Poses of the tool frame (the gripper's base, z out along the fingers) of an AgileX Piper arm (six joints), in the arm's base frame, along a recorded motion.
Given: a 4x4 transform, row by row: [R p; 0 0 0 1], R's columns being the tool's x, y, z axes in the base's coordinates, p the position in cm. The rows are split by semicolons.
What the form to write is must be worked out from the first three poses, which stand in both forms.
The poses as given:
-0.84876 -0.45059 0.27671 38.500; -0.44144 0.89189 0.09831 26.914; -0.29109 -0.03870 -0.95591 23.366; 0 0 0 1
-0.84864 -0.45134 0.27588 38.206; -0.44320 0.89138 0.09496 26.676; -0.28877 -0.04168 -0.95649 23.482; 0 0 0 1
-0.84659 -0.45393 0.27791 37.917; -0.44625 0.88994 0.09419 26.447; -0.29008 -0.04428 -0.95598 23.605; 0 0 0 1
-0.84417 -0.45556 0.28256 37.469; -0.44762 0.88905 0.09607 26.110; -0.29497 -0.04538 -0.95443 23.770; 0 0 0 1
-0.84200 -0.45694 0.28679 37.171; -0.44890 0.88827 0.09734 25.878; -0.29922 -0.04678 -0.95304 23.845; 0 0 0 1
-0.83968 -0.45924 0.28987 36.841; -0.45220 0.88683 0.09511 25.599; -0.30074 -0.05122 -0.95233 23.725; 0 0 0 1
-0.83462 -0.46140 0.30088 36.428; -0.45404 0.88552 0.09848 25.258; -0.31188 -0.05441 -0.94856 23.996; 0 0 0 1
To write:
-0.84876 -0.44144 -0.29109 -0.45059 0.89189 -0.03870 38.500 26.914 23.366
-0.84864 -0.44320 -0.28877 -0.45134 0.89138 -0.04168 38.206 26.676 23.482
-0.84659 -0.44625 -0.29008 -0.45393 0.88994 -0.04428 37.917 26.447 23.605
-0.84417 -0.44762 -0.29497 -0.45556 0.88905 -0.04538 37.469 26.110 23.770
-0.84200 -0.44890 -0.29922 -0.45694 0.88827 -0.04678 37.171 25.878 23.845
-0.83968 -0.45220 -0.30074 -0.45924 0.88683 -0.05122 36.841 25.599 23.725
-0.83462 -0.45404 -0.31188 -0.46140 0.88552 -0.05441 36.428 25.258 23.996

